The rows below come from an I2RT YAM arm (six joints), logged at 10 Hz.
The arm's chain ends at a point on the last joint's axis. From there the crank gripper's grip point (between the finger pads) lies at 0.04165 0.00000 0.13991 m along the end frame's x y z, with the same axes.
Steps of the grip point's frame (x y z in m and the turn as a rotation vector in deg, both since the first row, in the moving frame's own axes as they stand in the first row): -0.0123, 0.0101, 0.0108, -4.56, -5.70, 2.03; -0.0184, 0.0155, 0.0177, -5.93, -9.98, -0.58; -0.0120, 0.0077, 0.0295, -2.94, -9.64, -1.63; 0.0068, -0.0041, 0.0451, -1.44, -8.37, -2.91; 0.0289, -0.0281, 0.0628, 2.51, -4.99, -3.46; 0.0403, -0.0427, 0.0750, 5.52, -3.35, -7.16; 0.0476, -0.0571, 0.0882, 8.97, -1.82, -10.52; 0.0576, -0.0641, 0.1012, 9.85, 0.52, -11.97; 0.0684, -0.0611, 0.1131, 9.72, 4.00, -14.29; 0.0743, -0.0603, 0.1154, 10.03, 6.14, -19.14
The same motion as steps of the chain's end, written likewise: 0.0020, -0.0024, 0.0079, -4.56, -5.70, 2.03; 0.0064, 0.0010, 0.0133, -5.93, -9.98, -0.58; 0.0119, 0.0012, 0.0247, -2.94, -9.64, -1.63; 0.0276, -0.0061, 0.0405, -1.44, -8.37, -2.91; 0.0415, -0.0198, 0.0599, 2.51, -4.99, -3.46; 0.0497, -0.0245, 0.0737, 5.52, -3.35, -7.16; 0.0547, -0.0281, 0.0893, 8.97, -1.82, -10.52; 0.0597, -0.0316, 0.1044, 9.85, 0.52, -11.97; 0.0631, -0.0266, 0.1192, 9.72, 4.00, -14.29; 0.0663, -0.0208, 0.1239, 10.03, 6.14, -19.14
